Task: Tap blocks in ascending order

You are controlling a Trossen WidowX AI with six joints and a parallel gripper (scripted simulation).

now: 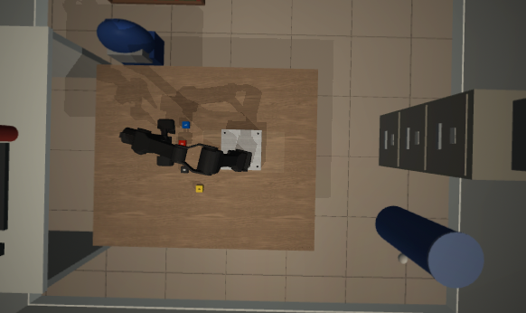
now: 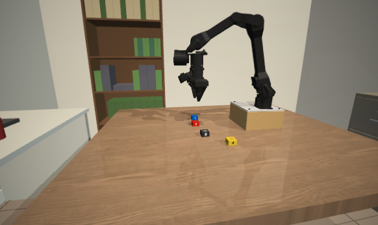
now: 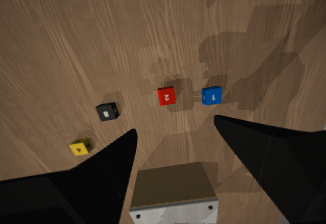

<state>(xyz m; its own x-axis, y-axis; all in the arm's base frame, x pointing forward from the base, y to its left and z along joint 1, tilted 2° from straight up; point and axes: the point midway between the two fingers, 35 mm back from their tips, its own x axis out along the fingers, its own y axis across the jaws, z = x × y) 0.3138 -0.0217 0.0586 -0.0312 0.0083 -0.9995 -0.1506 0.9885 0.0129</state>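
Now: gripper tip 9 cm to the left of the blue block and 12 cm above it. From my gripper tip the other things lie so: red block (12 cm below); then yellow block (12 cm behind, 20 cm to the left, 12 cm below); then black block (3 cm behind, 12 cm to the left, 12 cm below).
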